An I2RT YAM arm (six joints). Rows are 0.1 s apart.
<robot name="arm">
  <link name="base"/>
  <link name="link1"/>
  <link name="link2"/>
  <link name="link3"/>
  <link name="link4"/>
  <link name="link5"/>
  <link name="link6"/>
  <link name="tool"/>
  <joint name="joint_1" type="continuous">
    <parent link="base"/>
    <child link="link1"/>
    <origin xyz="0 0 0.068"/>
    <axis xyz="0 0 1"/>
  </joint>
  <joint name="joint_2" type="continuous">
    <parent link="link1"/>
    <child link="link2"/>
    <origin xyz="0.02 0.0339 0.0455"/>
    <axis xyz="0 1 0"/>
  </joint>
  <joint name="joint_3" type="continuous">
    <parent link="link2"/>
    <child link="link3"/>
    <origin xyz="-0.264 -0.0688 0"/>
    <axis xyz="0 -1 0"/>
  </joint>
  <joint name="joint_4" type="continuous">
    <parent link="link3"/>
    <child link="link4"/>
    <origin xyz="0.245 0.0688 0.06"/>
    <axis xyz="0 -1 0"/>
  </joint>
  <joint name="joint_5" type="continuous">
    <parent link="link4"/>
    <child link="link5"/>
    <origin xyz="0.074 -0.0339 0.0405"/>
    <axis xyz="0 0 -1"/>
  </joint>
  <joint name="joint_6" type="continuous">
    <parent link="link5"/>
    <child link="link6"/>
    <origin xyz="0.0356 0 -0.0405"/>
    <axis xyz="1 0 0"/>
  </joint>
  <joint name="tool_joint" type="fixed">
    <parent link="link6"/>
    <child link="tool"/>
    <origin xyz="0 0 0" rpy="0 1.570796 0"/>
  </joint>
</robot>
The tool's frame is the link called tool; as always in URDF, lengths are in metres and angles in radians. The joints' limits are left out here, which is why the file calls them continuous.
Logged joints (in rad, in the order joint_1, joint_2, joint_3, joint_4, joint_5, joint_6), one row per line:
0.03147, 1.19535, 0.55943, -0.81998, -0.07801, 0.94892
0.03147, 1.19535, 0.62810, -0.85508, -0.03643, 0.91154
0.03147, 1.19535, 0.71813, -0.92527, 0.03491, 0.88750
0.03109, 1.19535, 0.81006, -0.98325, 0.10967, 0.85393
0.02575, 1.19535, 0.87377, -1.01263, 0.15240, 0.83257
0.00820, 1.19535, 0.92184, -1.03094, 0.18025, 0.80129
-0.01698, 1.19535, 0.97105, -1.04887, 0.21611, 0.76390
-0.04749, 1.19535, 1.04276, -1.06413, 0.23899, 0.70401
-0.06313, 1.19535, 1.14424, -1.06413, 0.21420, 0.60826
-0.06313, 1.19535, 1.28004, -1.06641, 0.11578, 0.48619
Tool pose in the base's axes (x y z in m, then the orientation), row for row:
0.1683, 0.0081, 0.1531, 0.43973, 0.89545, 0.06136, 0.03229
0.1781, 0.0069, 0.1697, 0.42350, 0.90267, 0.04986, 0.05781
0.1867, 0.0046, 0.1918, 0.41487, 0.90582, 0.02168, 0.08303
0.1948, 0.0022, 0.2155, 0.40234, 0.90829, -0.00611, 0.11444
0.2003, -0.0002, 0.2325, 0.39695, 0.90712, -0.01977, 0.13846
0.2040, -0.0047, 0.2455, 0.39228, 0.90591, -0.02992, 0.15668
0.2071, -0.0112, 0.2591, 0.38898, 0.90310, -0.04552, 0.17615
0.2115, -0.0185, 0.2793, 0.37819, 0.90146, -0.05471, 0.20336
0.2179, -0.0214, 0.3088, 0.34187, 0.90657, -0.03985, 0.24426
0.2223, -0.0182, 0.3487, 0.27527, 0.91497, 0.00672, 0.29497
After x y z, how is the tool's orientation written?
As a quaternion, x y z w.
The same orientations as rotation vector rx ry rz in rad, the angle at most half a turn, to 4 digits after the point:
1.3538, 2.7567, 0.1889
1.2836, 2.7360, 0.1511
1.2387, 2.7045, 0.0647
1.1794, 2.6626, -0.0179
1.1478, 2.6231, -0.0572
1.1228, 2.5930, -0.0856
1.1015, 2.5573, -0.1289
1.0553, 2.5154, -0.1527
0.9336, 2.4757, -0.1088
0.7325, 2.4349, 0.0179

